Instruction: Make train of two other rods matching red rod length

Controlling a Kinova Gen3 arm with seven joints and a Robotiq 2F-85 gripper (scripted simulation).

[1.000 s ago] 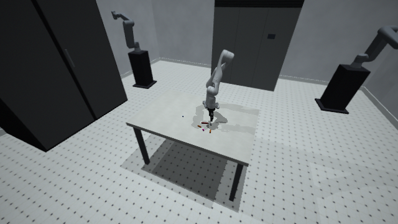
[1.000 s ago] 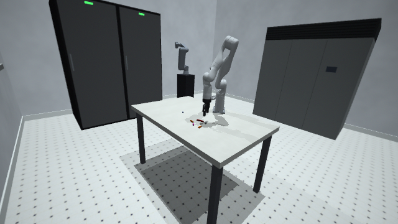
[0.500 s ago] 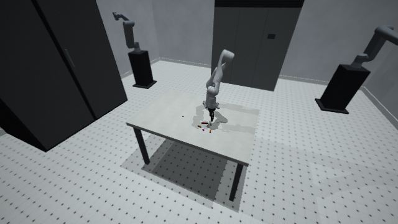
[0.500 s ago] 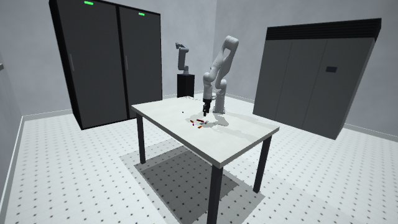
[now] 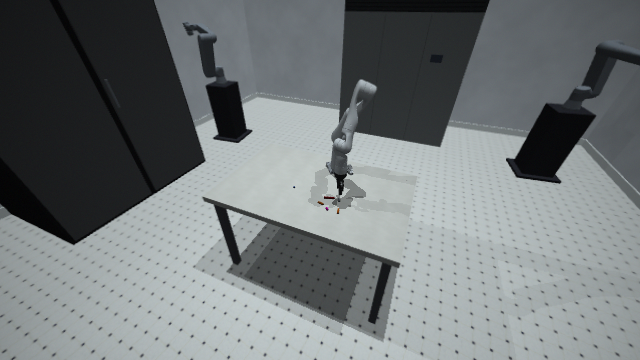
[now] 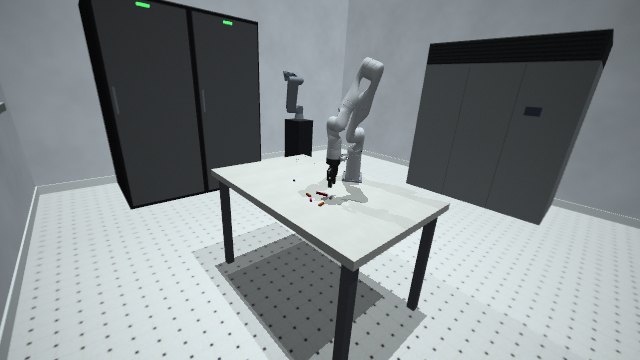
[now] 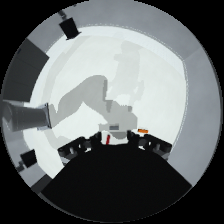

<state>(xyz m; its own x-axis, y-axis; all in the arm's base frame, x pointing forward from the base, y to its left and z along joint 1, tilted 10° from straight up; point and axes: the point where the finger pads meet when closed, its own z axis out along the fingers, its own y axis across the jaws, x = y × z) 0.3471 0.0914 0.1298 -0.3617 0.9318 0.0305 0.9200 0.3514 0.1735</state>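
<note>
The grey rod is 80 mm below my hand. Round my hand: magenta rod: 100 mm ahead, 80 mm below, 50 mm to the right; red rod: 80 mm below, 70 mm to the right; tiny blue rod: 330 mm to the right, 80 mm below, 40 mm behind.
</note>
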